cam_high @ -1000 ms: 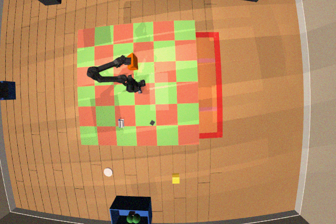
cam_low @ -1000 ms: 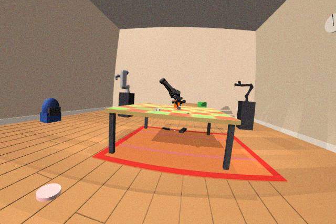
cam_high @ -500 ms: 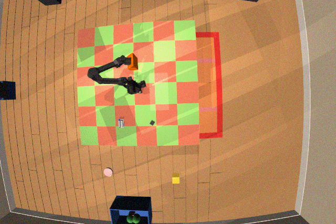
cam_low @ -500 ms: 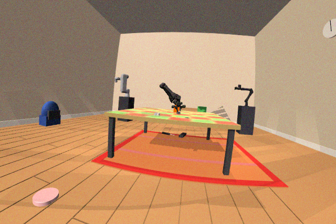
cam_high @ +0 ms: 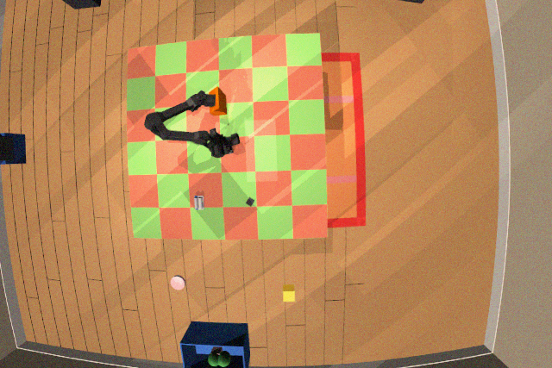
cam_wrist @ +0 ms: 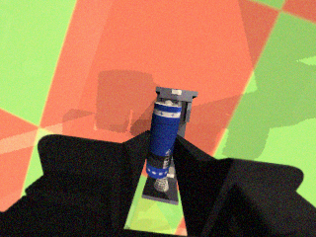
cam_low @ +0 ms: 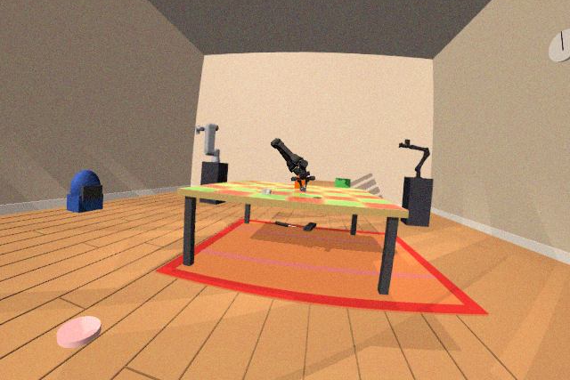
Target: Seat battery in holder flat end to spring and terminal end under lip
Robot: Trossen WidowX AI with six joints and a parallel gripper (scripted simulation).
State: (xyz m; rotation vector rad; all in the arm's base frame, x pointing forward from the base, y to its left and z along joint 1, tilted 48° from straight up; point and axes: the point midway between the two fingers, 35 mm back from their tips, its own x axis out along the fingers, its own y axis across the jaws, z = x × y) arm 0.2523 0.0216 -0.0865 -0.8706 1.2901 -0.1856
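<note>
Right now the battery is 10 mm above my gripper tip. The rest, counted from my gripper tip: remote battery door 340 mm ahead, 140 mm to the left, 10 mm below.
</note>
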